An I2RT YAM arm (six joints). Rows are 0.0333 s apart.
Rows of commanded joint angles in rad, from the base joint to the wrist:
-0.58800, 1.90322, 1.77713, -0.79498, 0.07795, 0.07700
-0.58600, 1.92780, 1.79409, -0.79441, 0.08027, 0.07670
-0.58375, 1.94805, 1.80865, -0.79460, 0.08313, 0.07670
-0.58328, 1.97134, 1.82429, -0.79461, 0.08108, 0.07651
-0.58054, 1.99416, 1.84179, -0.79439, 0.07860, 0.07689
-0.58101, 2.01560, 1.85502, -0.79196, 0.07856, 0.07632
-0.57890, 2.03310, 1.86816, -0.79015, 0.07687, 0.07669
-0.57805, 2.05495, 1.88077, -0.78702, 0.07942, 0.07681
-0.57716, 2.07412, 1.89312, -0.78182, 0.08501, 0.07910
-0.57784, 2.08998, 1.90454, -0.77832, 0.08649, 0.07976
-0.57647, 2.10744, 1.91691, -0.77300, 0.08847, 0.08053
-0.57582, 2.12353, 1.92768, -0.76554, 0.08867, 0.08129
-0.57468, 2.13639, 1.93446, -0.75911, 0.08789, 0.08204
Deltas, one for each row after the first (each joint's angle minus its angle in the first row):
0.00200, 0.02458, 0.01696, 0.00057, 0.00232, -0.00030
0.00425, 0.04483, 0.03152, 0.00038, 0.00518, -0.00030
0.00472, 0.06812, 0.04716, 0.00037, 0.00313, -0.00049
0.00746, 0.09094, 0.06466, 0.00059, 0.00065, -0.00011
0.00699, 0.11238, 0.07789, 0.00302, 0.00061, -0.00068
0.00910, 0.12988, 0.09103, 0.00483, -0.00108, -0.00031
0.00995, 0.15173, 0.10364, 0.00796, 0.00147, -0.00019
0.01084, 0.17090, 0.11599, 0.01316, 0.00706, 0.00210
0.01016, 0.18676, 0.12741, 0.01666, 0.00854, 0.00276
0.01153, 0.20422, 0.13978, 0.02198, 0.01052, 0.00353
0.01218, 0.22031, 0.15055, 0.02944, 0.01072, 0.00429
0.01332, 0.23317, 0.15733, 0.03587, 0.00994, 0.00504

